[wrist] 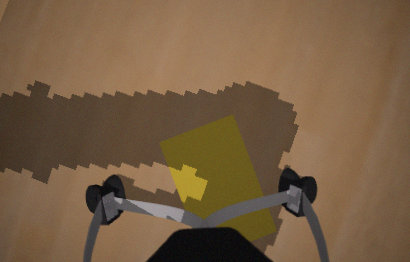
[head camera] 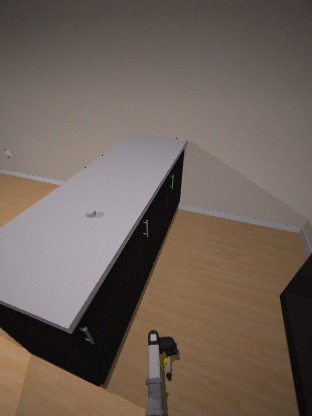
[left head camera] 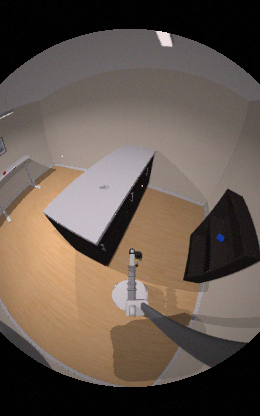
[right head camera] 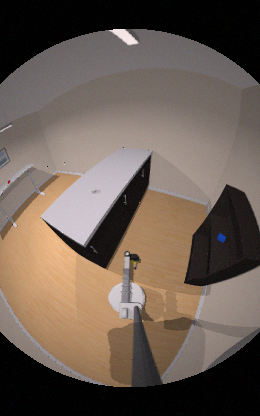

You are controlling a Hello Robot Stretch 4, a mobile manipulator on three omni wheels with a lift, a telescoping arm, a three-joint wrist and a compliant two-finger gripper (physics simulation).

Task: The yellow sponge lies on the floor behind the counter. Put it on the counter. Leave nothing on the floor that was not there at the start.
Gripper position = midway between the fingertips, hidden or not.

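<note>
Visible: my gripper [wrist: 202, 188]; a yellow sponge [wrist: 210, 166].
</note>
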